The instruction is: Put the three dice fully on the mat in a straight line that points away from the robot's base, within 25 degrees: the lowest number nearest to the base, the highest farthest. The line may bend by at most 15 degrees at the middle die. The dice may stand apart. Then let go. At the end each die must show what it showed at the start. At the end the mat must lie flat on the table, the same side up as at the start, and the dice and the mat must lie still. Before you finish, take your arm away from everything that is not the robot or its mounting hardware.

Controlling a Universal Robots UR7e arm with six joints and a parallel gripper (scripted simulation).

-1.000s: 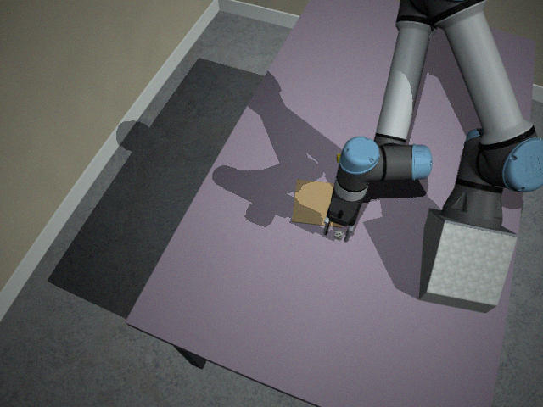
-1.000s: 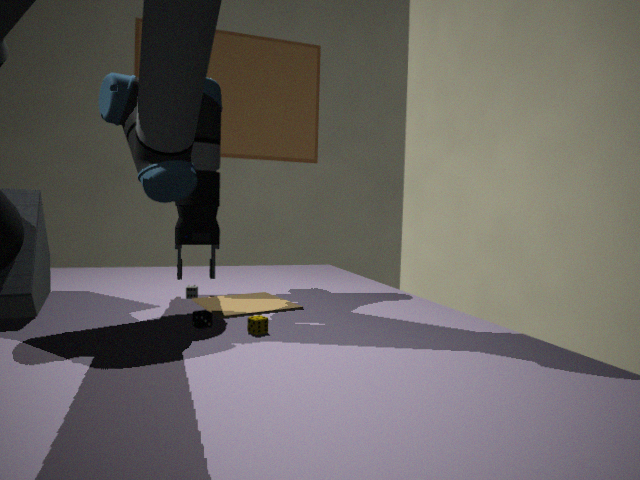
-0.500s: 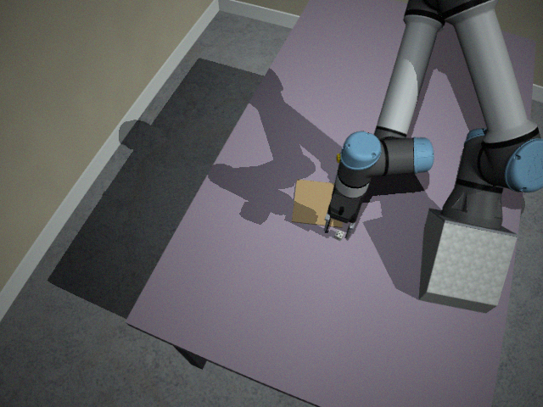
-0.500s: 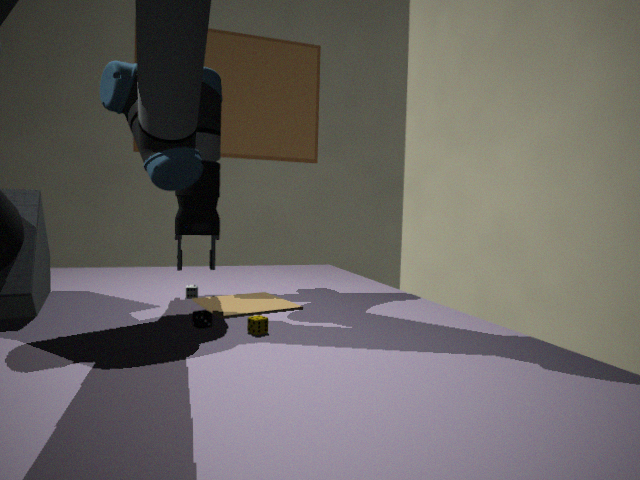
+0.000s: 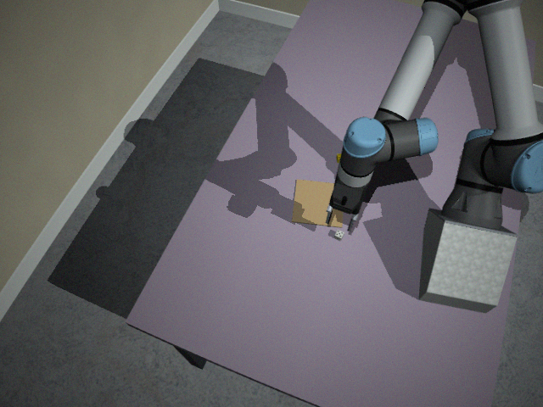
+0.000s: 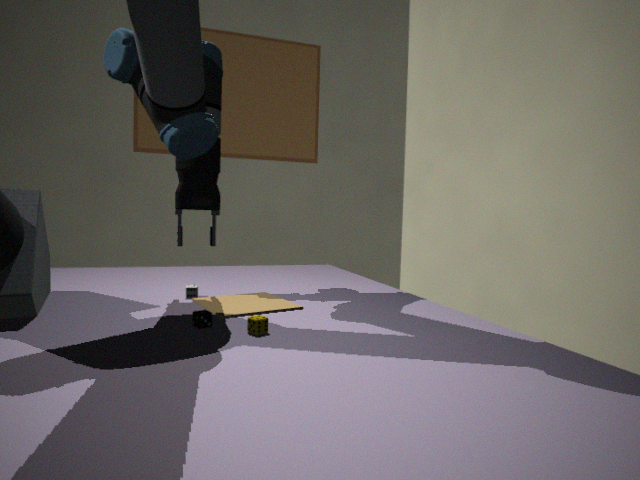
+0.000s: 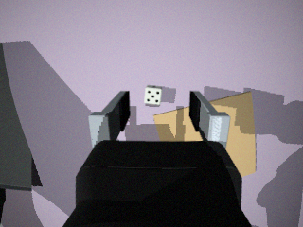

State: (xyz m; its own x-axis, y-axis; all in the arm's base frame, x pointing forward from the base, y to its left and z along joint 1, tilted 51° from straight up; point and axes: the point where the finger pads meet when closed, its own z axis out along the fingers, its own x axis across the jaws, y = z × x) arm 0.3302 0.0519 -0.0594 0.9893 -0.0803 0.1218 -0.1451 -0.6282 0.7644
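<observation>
Right now my hand is 30 mm past the black die, 210 mm to the left of it and 100 mm above it. Also, from my hand: white die: 10 mm behind, 10 mm to the right, 100 mm below; then tan mat: 60 mm ahead, 100 mm to the right, 110 mm below; then yellow die: 30 mm ahead, 260 mm to the right, 100 mm below.
</observation>
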